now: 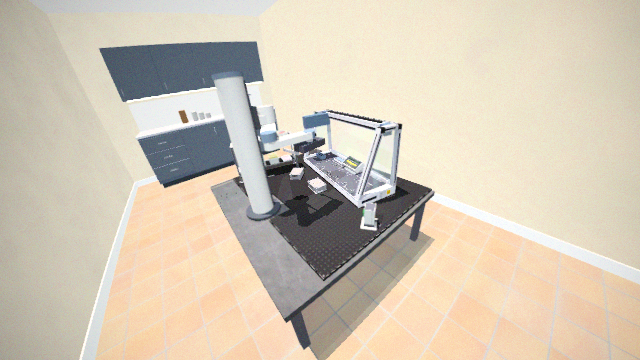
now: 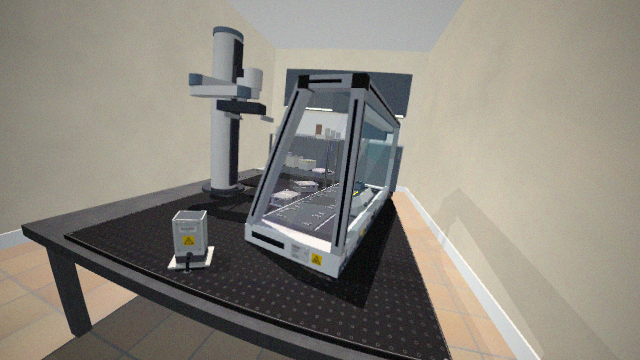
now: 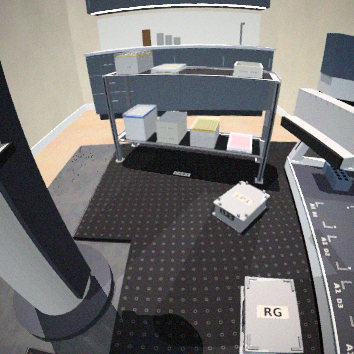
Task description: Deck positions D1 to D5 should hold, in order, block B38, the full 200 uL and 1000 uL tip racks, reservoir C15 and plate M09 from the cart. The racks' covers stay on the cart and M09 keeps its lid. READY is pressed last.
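Observation:
My gripper (image 1: 302, 153) (image 2: 251, 119) (image 3: 146, 111) is open and empty, high above the mat. A dark blue block with holes (image 3: 337, 176) sits at the deck's far end, beyond the D1 label. The deck (image 1: 327, 168) (image 3: 327, 295) shows labels D1 to D3. The cart (image 3: 112, 120) holds, on its top shelf, a yellow-edged box (image 3: 133, 63), a flat plate (image 3: 169, 68) and a low pale box (image 3: 248, 69). Its lower shelf holds a blue-edged box (image 3: 140, 123), a grey box (image 3: 172, 128), a yellow-topped rack (image 3: 205, 133) and a pink-topped plate (image 3: 240, 143). Cart labels and READY are unreadable.
White boxes marked LP1 (image 1: 296, 173) (image 3: 241, 206) and RG (image 1: 317, 185) (image 3: 272, 330) stand on the black mat (image 1: 330, 240). The arm's column (image 1: 245, 145) (image 2: 220, 150) stands beside them. The deck's enclosure frame (image 2: 347, 165) and a warning-marked device (image 1: 369, 215) (image 2: 190, 235) are obstacles.

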